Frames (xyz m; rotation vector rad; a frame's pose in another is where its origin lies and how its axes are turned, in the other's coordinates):
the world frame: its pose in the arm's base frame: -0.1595 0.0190 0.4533 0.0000 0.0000 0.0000
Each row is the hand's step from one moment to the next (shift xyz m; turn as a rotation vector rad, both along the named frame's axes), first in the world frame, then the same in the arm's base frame.
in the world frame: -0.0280 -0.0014 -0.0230 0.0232 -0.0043 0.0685
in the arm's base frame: -0.0280 -0.0014 -0.0230 0.0232 -0.0043 0.0685
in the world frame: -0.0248 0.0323 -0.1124 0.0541 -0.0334 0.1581
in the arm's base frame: -0.0248 0.0323 -0.1124 0.0541 -0.0334 0.1581
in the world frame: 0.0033 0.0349 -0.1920 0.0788 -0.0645 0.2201
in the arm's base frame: 0.0033 0.0349 -0.1920 0.0788 -0.0645 0.2201
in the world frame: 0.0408 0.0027 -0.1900 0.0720 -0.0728 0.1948
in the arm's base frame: 0.0408 0.0027 -0.1900 0.0720 -0.0728 0.1948
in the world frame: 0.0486 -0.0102 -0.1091 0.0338 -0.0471 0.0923
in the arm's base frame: 0.0486 -0.0102 -0.1091 0.0338 -0.0471 0.0923
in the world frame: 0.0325 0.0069 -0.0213 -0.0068 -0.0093 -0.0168
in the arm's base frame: 0.0325 0.0069 -0.0213 -0.0068 -0.0093 -0.0168
